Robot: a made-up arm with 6 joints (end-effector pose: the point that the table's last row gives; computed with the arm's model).
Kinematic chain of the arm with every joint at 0, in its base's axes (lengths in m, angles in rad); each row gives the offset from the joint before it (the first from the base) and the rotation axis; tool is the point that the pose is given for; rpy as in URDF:
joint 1: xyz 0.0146 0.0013 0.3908 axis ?
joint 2: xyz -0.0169 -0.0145 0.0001 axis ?
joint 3: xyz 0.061 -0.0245 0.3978 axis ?
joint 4: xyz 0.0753 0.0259 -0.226 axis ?
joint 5: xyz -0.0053 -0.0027 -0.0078 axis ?
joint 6: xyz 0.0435 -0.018 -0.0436 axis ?
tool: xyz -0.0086 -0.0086 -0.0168 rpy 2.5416 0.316 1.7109
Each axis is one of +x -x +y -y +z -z.
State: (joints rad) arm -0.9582 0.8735 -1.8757 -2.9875 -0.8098 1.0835
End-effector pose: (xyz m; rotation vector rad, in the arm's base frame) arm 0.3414 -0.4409 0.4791 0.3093 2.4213 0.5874
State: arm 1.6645 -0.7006 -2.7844 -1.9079 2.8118 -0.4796
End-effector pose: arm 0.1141 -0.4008 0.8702 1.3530 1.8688 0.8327
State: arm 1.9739 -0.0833 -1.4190 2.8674 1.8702 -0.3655
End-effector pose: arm -0.1269 0.2372 0.9131 -0.2740 -0.4042 -0.2321
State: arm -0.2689 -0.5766 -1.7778 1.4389 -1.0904 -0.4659
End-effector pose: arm -0.0644 -0.0634 0.9544 0.6779 -1.4460 0.8911
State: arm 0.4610 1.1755 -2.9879 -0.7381 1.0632 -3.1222
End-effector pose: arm 0.6248 0.2551 0.6193 2.4834 -1.2917 0.6934
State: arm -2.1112 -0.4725 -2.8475 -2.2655 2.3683 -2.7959
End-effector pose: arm 0.1219 0.3154 0.9726 -2.9851 -0.5162 0.8050
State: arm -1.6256 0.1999 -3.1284 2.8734 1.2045 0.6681
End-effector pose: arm 0.0325 -0.0665 1.0720 1.0490 0.5245 2.7655
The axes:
joint 1: +z
joint 2: +y
joint 3: +y
joint 4: -z
joint 5: +y
joint 6: -z

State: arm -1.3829 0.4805 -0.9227 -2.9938 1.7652 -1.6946
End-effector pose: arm 0.1074 -0.4667 0.5333 0.5056 -1.1556 0.8174
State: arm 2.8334 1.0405 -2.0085 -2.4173 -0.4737 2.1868
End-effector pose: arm -0.5663 0.1520 0.4175 1.5957 -1.2972 -1.2716
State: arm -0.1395 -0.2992 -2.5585 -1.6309 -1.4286 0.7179
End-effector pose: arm -0.0840 0.0626 1.0180 -1.6972 0.2977 0.8700
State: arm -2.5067 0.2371 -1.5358 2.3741 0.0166 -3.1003
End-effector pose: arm -0.3523 -0.2240 0.7162 1.3307 0.2241 -1.3919
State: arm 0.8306 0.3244 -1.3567 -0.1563 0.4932 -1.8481
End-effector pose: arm 0.3684 0.3334 0.6681 -1.9285 1.7845 0.8378
